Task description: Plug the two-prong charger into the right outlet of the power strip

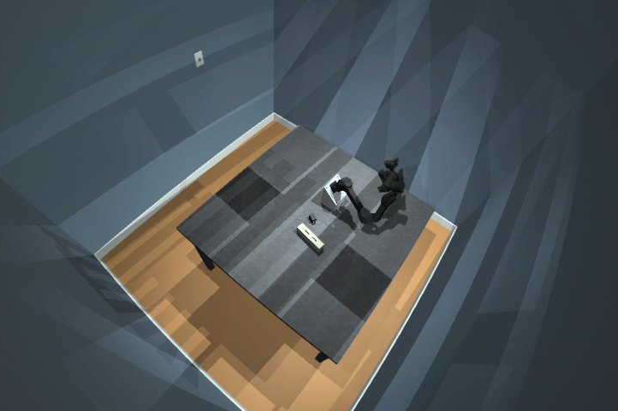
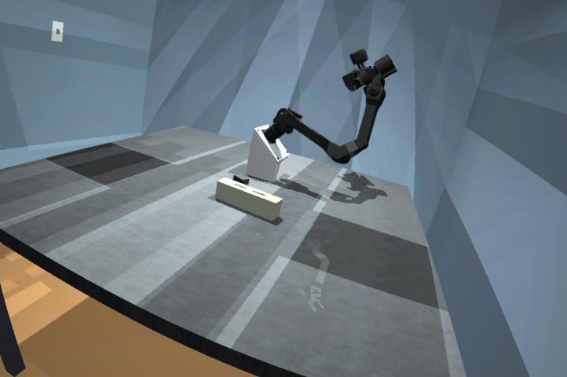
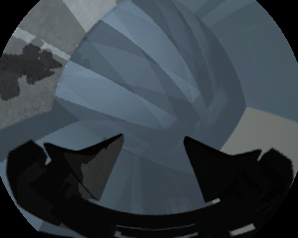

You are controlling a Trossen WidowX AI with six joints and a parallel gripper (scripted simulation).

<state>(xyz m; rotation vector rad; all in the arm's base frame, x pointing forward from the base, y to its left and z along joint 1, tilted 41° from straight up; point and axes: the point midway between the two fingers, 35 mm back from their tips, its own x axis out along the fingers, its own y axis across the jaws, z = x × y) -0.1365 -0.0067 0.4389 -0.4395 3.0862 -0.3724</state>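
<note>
My gripper tip is 42 cm short of the two-prong charger, 24 cm to the left of it and 46 cm above it.
</note>
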